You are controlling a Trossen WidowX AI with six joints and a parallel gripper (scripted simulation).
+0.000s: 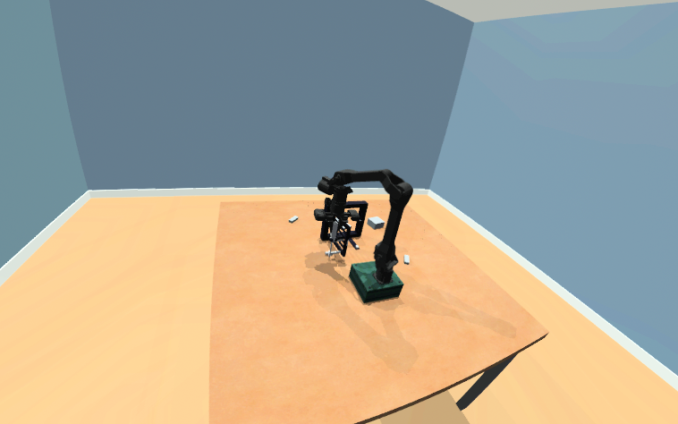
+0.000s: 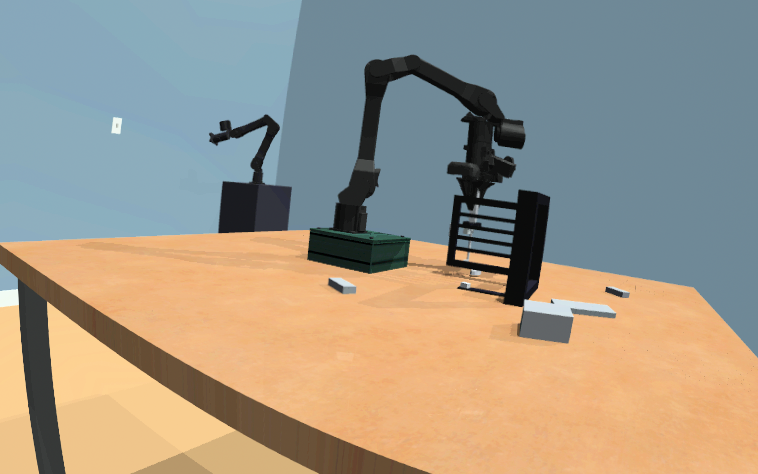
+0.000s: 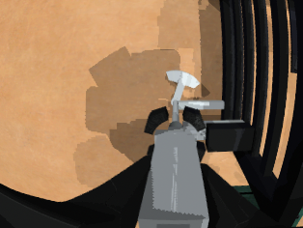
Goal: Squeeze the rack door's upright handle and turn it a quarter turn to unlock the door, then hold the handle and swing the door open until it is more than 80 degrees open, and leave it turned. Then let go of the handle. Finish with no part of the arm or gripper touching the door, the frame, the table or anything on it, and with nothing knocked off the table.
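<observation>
The grey upright handle lies 30 mm below my gripper tip and 10 mm ahead of it. Also, from my gripper tip: flat grey plate: 290 mm ahead, 180 mm to the right, 140 mm below.
</observation>
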